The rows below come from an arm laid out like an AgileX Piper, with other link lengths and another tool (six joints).
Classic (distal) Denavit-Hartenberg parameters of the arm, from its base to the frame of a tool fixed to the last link. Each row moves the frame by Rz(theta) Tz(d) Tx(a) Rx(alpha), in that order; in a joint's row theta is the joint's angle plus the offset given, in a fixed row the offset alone. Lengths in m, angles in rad.
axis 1: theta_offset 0; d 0.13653; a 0; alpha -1.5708
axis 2: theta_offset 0.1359; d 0; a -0.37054; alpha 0
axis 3: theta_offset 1.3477; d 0; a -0.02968; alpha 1.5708
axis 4: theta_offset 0; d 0.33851; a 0; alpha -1.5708
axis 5: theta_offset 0; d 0; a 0; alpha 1.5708
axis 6: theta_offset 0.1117; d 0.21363; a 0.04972; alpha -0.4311
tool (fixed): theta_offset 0; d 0.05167; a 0; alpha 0
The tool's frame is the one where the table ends.
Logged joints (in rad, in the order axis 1, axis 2, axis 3, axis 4, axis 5, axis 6), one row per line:
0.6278, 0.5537, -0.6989, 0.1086, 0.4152, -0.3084
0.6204, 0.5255, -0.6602, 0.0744, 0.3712, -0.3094
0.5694, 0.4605, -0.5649, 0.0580, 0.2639, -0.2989
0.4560, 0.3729, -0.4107, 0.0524, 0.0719, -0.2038
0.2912, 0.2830, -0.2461, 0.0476, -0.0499, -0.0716
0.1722, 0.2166, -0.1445, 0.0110, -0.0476, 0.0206
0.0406, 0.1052, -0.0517, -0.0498, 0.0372, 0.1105
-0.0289, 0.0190, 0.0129, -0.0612, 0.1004, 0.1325
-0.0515, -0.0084, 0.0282, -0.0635, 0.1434, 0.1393
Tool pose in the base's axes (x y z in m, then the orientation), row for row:
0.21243, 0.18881, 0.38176, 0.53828, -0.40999, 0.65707, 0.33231
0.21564, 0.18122, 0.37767, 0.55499, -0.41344, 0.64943, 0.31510
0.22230, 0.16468, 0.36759, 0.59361, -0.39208, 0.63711, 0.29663
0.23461, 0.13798, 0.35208, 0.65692, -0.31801, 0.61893, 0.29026
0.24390, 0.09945, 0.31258, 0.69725, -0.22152, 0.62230, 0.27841
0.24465, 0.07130, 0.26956, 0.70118, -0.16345, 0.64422, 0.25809
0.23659, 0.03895, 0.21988, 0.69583, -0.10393, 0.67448, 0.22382
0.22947, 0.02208, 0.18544, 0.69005, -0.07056, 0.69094, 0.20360
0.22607, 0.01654, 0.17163, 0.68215, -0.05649, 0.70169, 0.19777
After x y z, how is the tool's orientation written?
As a quaternion, w x y z.
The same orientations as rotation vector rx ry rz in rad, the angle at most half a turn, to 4 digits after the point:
-0.9753, 1.5631, 0.7905
-0.9766, 1.5340, 0.7443
-0.9113, 1.4809, 0.6895
-0.7205, 1.4022, 0.6576
-0.4940, 1.3877, 0.6208
-0.3639, 1.4344, 0.5746
-0.2319, 1.5049, 0.4994
-0.1578, 1.5451, 0.4553
-0.1267, 1.5740, 0.4436

